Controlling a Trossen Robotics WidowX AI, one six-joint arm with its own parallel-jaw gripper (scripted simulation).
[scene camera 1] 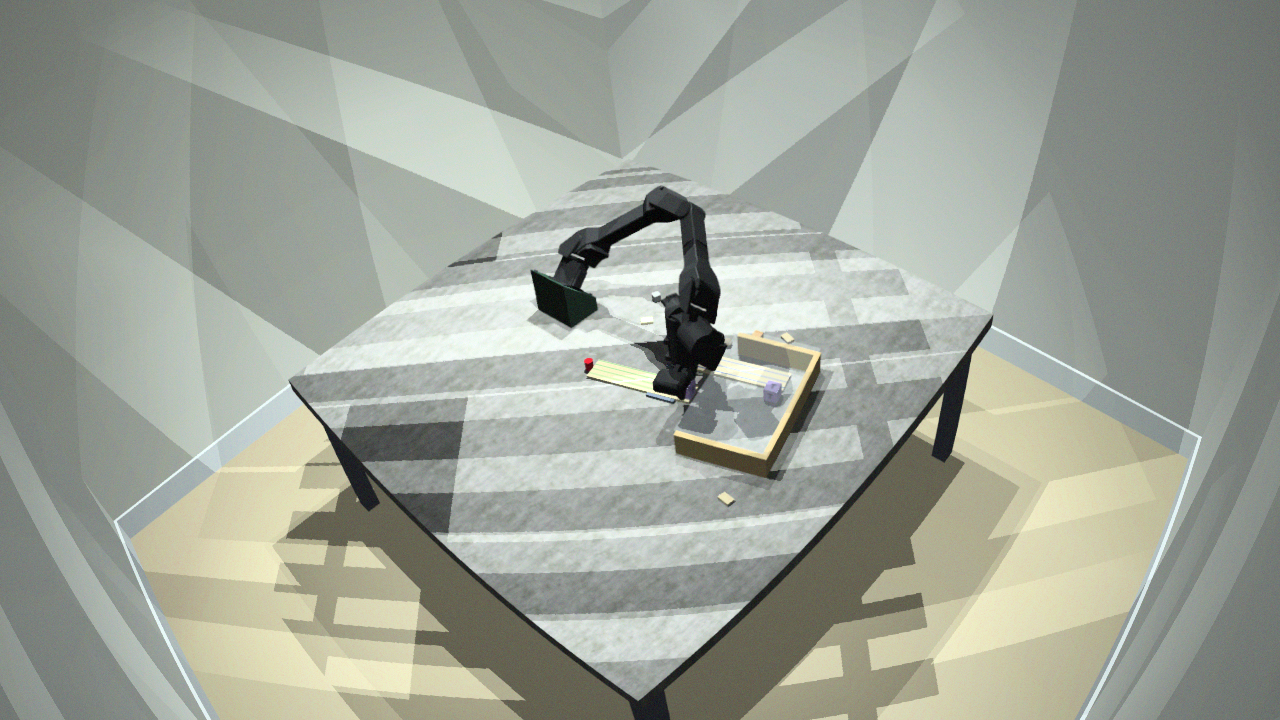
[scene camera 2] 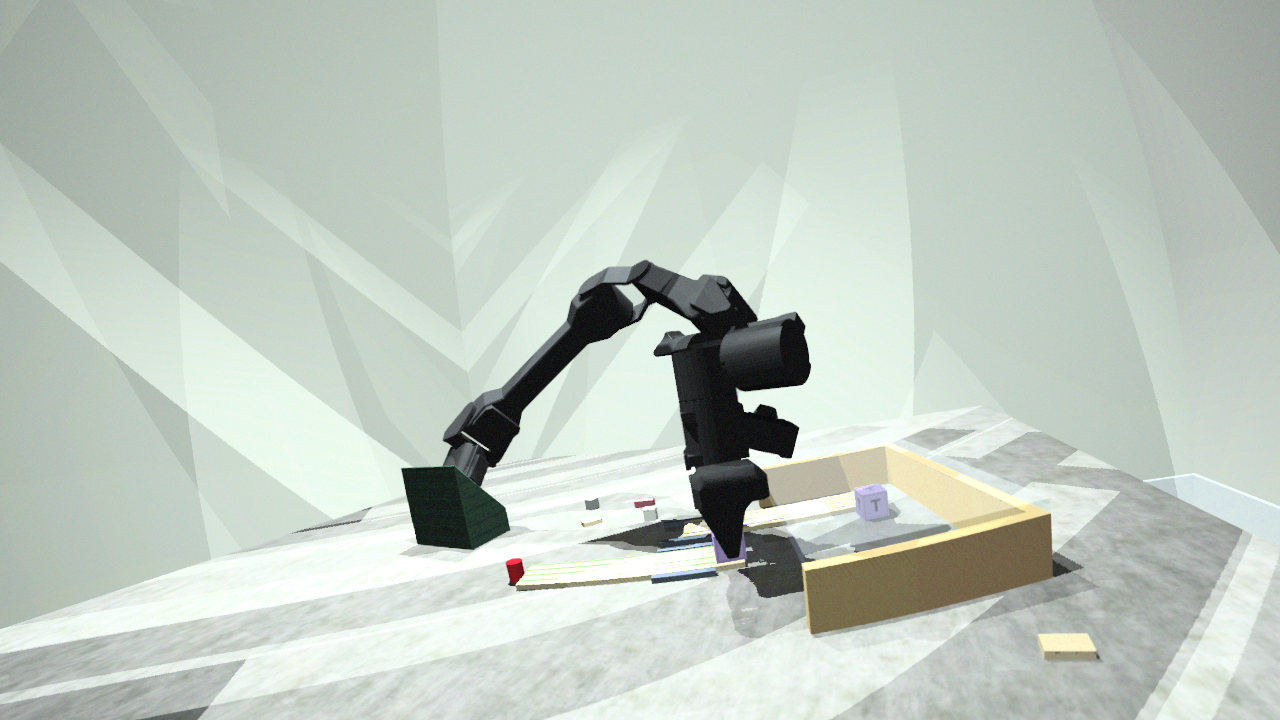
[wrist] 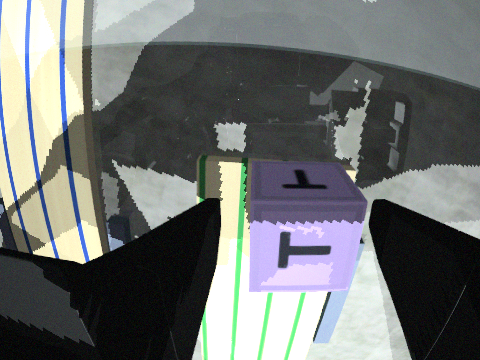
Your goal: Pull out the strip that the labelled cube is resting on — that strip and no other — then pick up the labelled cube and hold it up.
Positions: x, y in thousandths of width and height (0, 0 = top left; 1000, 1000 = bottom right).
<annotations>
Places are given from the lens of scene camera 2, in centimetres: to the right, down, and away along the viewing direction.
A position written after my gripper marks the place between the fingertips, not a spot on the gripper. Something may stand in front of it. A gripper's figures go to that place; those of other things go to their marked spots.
my gripper (scene camera 2: 570, 760): 9, 19, 46
blue-lined strip (scene camera 2: 589, 723): 14, 19, 55
</annotations>
